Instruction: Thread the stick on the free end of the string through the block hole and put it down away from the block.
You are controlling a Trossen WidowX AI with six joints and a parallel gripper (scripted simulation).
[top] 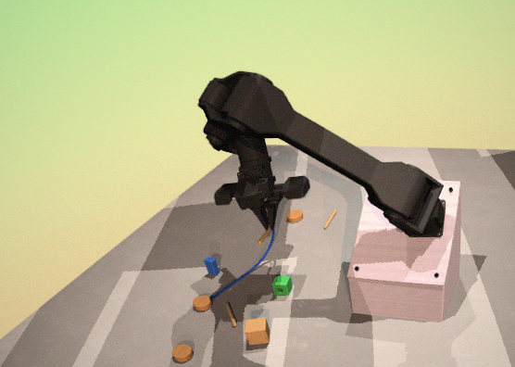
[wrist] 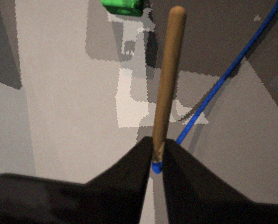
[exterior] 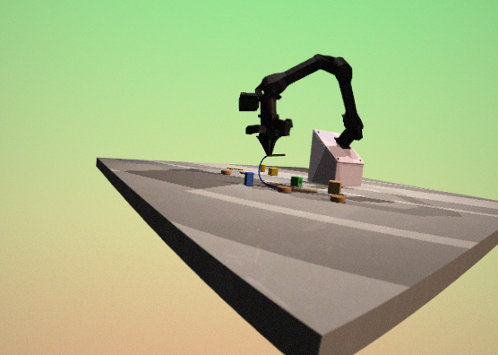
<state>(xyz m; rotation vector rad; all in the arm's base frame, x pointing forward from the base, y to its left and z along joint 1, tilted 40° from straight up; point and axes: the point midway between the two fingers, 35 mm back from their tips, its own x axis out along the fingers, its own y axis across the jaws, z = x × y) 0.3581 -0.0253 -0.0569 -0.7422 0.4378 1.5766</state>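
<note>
The green block lies 9 cm to the left of my gripper tip, 8 cm below it and 6 cm behind it. Round my gripper tip: round wooden button (18 cm to the left, 9 cm ahead, 8 cm below); thin wooden stick (1 cm to the left); blue block (13 cm ahead, 7 cm to the left, 7 cm below).
</note>
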